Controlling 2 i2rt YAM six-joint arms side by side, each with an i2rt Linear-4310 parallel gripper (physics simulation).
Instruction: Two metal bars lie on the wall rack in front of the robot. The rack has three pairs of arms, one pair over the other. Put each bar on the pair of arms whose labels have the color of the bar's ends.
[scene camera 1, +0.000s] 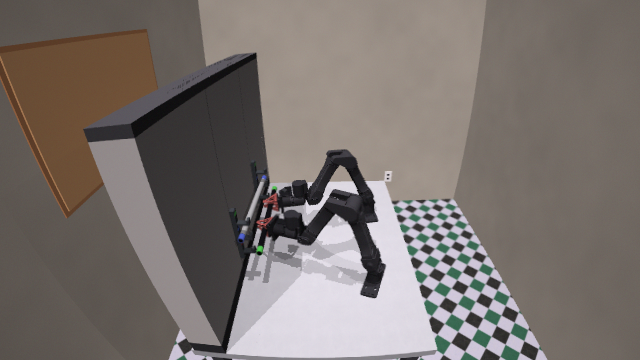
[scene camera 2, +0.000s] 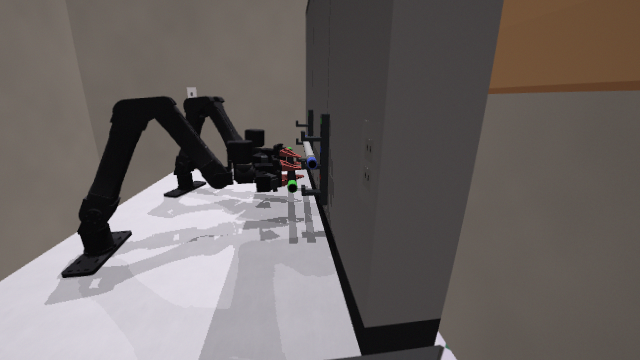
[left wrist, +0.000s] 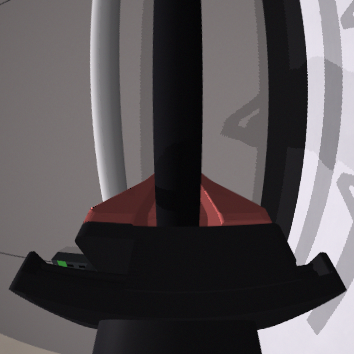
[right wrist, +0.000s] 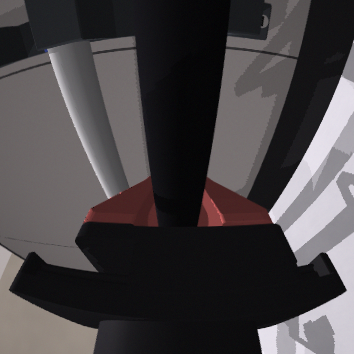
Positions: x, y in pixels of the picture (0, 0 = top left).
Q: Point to a dark wall panel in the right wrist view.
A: At 55, 184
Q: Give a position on a blue-ended bar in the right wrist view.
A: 73, 64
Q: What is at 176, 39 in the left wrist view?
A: A green-ended bar.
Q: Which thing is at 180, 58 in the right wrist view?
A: A green-ended bar.
